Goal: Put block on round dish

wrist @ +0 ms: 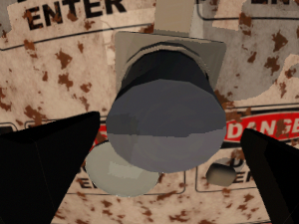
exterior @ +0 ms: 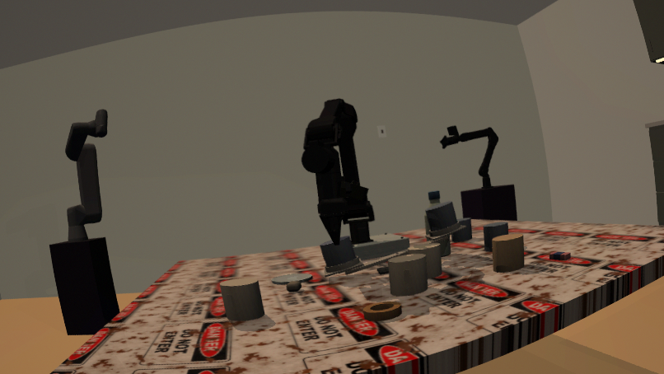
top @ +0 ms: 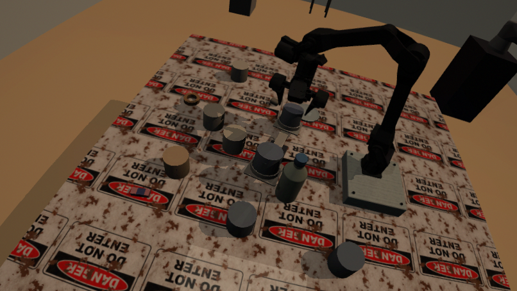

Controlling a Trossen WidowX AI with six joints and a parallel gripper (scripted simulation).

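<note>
Right now the green block is 40 mm below my gripper tip. From my gripper tip the other things lie so: round grey dish 70 mm behind, 110 mm to the right, 80 mm below; small dark lump 70 mm ahead, 120 mm to the right, 80 mm below; green bottle 40 mm behind, 270 mm to the left, 30 mm above.
</note>
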